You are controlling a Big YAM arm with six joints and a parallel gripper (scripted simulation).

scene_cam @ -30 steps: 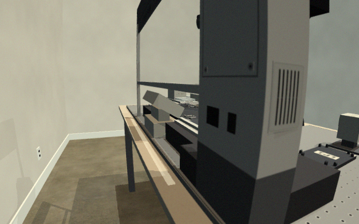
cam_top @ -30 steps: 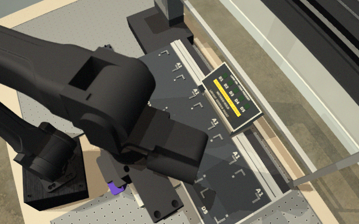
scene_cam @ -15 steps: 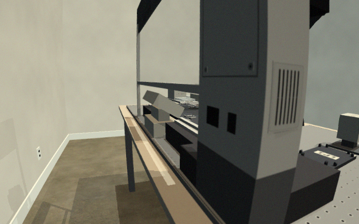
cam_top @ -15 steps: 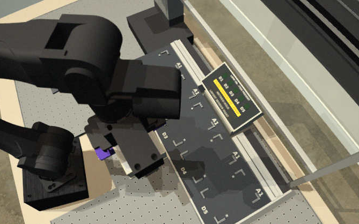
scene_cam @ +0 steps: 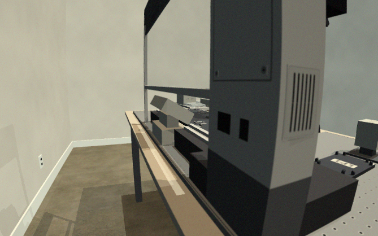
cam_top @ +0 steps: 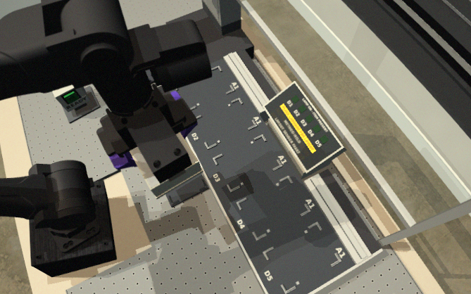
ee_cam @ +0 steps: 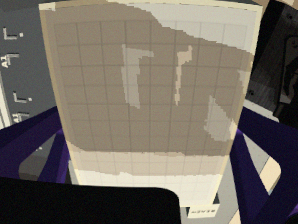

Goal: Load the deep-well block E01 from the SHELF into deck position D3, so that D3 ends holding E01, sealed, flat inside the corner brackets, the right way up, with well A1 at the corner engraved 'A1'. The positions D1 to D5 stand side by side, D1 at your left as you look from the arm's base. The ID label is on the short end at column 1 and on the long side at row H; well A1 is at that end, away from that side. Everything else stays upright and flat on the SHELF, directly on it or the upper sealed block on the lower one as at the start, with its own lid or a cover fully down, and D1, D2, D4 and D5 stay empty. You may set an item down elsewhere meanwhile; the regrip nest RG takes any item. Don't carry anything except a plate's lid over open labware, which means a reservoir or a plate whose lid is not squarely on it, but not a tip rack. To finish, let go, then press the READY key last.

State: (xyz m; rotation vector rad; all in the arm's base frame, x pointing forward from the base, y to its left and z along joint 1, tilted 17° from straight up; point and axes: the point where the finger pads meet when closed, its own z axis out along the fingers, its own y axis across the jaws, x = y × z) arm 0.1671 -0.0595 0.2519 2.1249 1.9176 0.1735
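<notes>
The regrip nest RG lies 31 cm below my hand, 7 cm to the left of it and 2 cm ahead of it. Also, from my hand: ready key: 41 cm to the left, 23 cm below, 8 cm behind; shelf label: 31 cm below, 29 cm to the right, 18 cm behind; deep-well block: 1 cm below.
</notes>
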